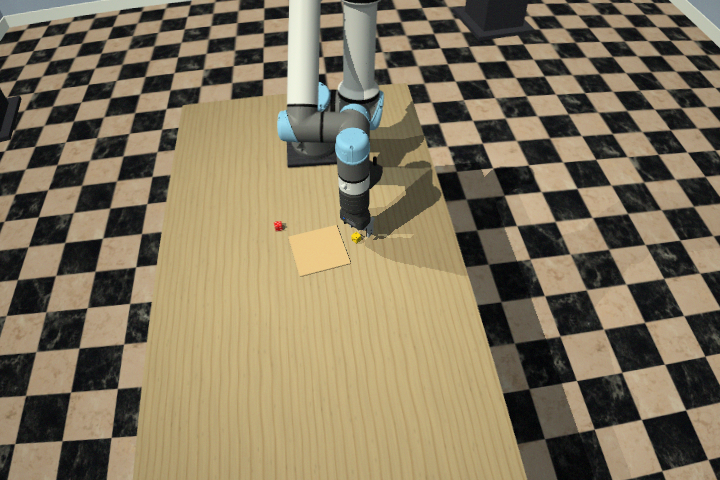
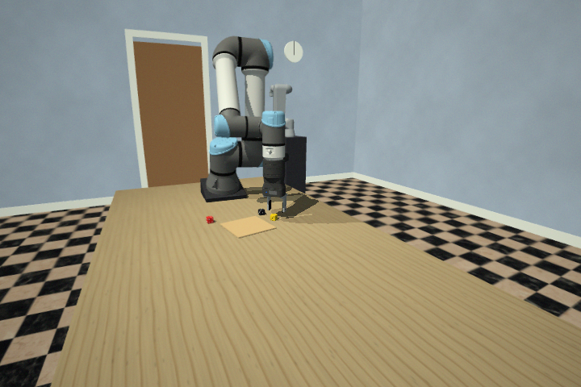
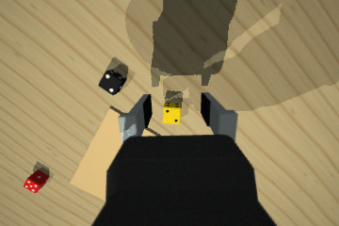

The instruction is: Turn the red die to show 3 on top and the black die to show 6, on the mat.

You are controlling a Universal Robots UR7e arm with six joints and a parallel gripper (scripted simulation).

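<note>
Right now the yellow die is 4 cm below my hand, 2 cm to the right of it and 1 cm ahead of it. The rest, counted from my hand: black die (7 cm behind, 4 cm below, 2 cm to the right); red die (22 cm to the right, 10 cm behind, 4 cm below); tan mat (12 cm to the right, 5 cm below, 1 cm ahead).
</note>
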